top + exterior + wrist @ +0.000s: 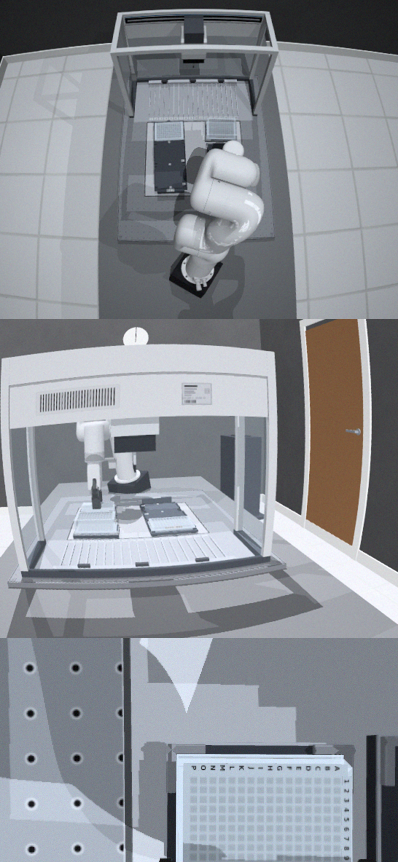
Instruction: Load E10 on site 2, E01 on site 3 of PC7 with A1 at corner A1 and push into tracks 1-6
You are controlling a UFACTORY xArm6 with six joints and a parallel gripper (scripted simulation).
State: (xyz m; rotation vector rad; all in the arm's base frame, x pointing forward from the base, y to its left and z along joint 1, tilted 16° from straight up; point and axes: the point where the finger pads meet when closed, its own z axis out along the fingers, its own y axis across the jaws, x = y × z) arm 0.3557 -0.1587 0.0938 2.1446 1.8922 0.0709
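Now: hand 30 mm above the nest S1. From my hand the other things lie so: dark plate carrier PC7 (140 mm ahead, 210 mm to the left, 20 mm below); dark nest S2 (110 mm ahead, 10 mm to the right, 30 mm below); deep-well block E07 (220 mm ahead, 20 mm to the right).
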